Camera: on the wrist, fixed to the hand. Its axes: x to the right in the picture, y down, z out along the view.
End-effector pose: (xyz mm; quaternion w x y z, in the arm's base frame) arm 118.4 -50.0 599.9 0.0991 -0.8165 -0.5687 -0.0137
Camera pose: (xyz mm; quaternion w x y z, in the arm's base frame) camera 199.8 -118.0 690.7 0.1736 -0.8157 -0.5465 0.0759
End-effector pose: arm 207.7 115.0 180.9 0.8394 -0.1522 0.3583 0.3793
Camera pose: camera 81.4 103.0 122.5 0.8503 -0.0367 0.3783 0.3642
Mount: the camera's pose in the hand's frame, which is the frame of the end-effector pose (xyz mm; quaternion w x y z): -22.0 85.2 -108.4 0.9930 0.1116 -0.0286 0.0276
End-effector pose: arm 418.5 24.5 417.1 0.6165 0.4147 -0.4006 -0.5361
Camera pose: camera 546.0 62.1 459.9 0.5692 0.4542 -0.4867 -0.4825
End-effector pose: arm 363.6 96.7 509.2 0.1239 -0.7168 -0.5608 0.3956
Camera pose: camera 499.0 76.7 536.8 0.1760 -0.7020 -0.4964 0.4793
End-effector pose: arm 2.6 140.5 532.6 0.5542 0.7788 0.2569 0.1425
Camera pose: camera -49.9 192.2 651.2 0.4668 0.8463 0.2337 0.1059
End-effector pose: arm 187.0 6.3 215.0 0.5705 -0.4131 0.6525 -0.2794
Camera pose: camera 62.7 56.4 176.0 0.6390 -0.3365 0.6118 -0.3227
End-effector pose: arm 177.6 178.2 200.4 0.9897 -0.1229 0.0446 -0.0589
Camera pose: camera 153.7 237.2 76.2 0.9993 -0.0120 0.0128 -0.0326
